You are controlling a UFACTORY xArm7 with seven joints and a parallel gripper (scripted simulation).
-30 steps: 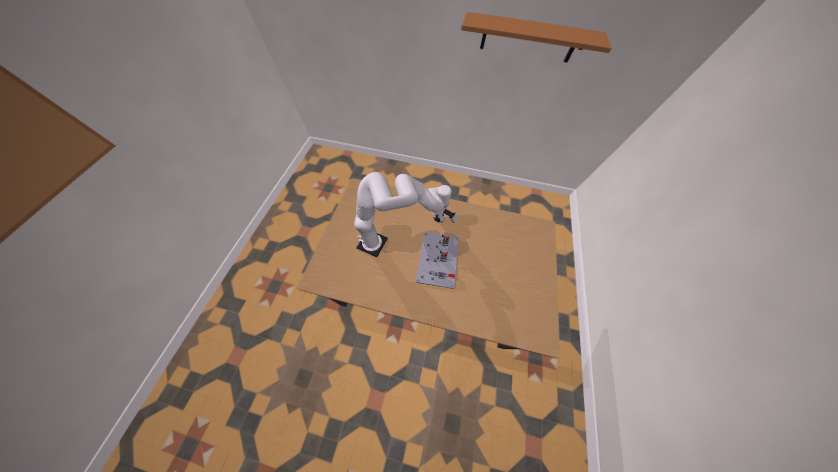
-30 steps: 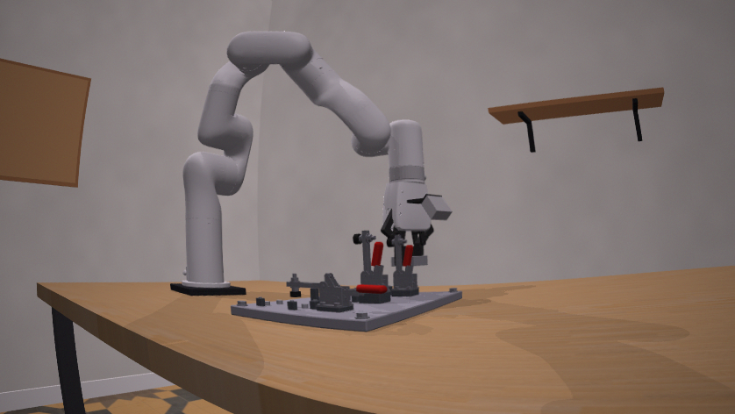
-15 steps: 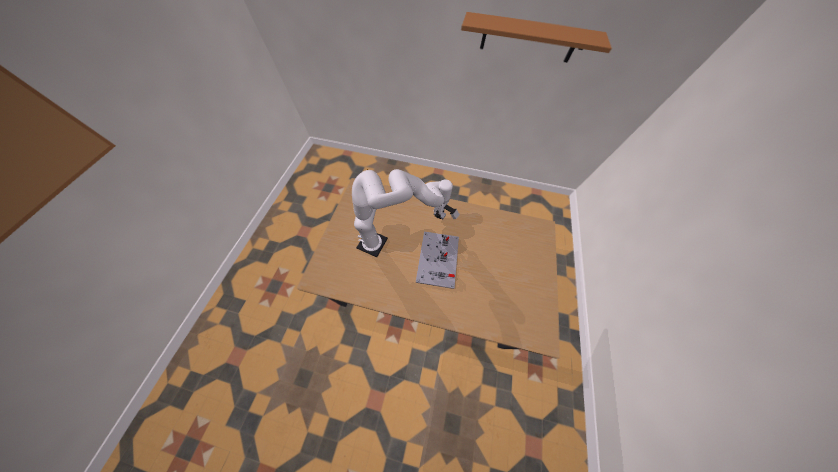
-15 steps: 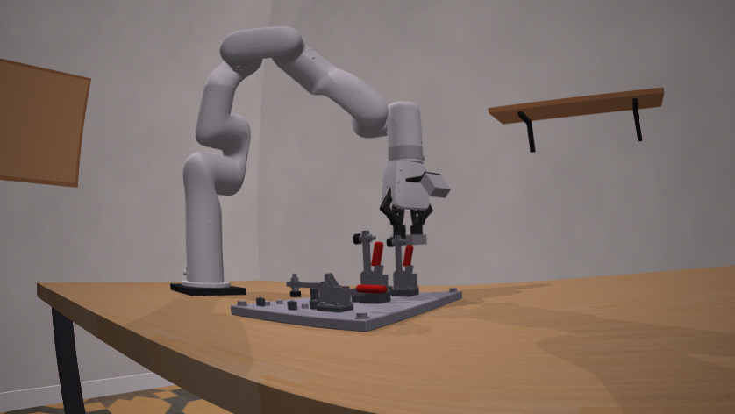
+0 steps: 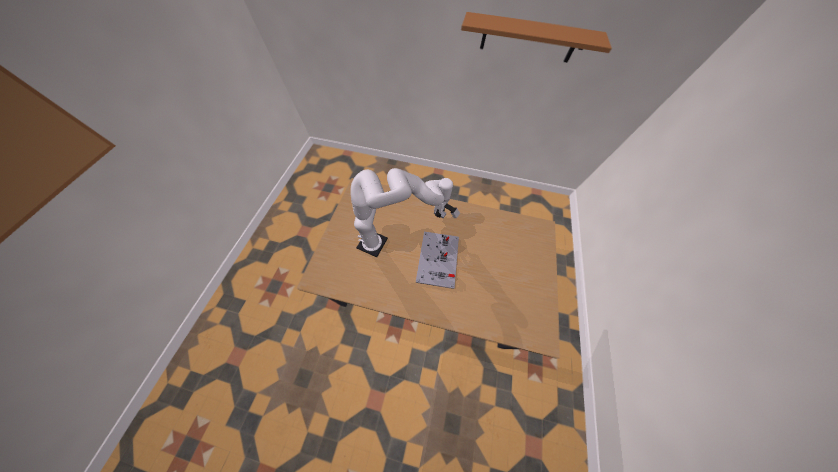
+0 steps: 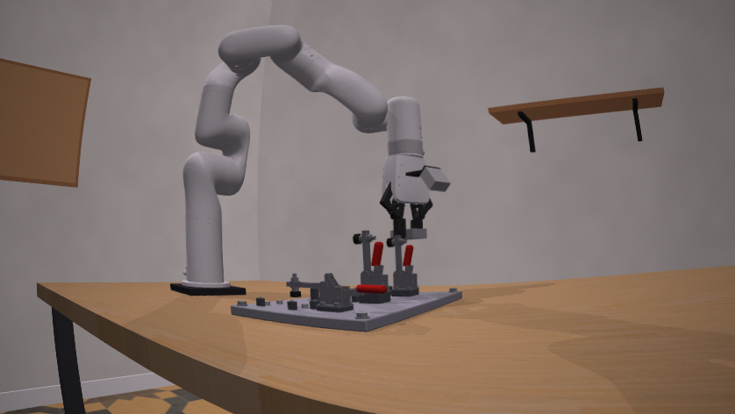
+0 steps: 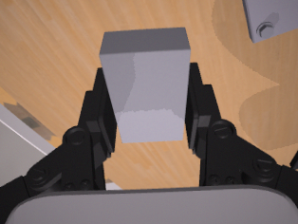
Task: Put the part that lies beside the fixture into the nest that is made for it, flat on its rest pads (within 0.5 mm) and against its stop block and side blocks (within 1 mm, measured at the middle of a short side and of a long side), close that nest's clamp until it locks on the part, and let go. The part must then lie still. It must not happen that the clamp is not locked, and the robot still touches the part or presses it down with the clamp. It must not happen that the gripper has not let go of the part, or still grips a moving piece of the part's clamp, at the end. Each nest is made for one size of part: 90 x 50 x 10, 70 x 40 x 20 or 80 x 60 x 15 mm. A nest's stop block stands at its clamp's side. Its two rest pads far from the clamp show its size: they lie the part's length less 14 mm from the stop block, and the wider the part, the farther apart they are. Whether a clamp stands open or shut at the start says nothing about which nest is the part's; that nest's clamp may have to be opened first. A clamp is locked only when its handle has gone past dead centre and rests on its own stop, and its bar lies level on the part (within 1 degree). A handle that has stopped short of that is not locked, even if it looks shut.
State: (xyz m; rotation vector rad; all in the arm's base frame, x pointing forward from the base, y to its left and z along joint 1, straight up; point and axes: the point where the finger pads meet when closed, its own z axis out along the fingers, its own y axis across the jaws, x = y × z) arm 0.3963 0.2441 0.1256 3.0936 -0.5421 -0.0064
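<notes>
Right now my hand is 10 mm above the part. Also, from my hand: grey fixture plate (40 mm ahead, 260 mm to the right, 130 mm below); then toggle clamp (80 mm ahead, 370 mm to the right, 100 mm below).
</notes>
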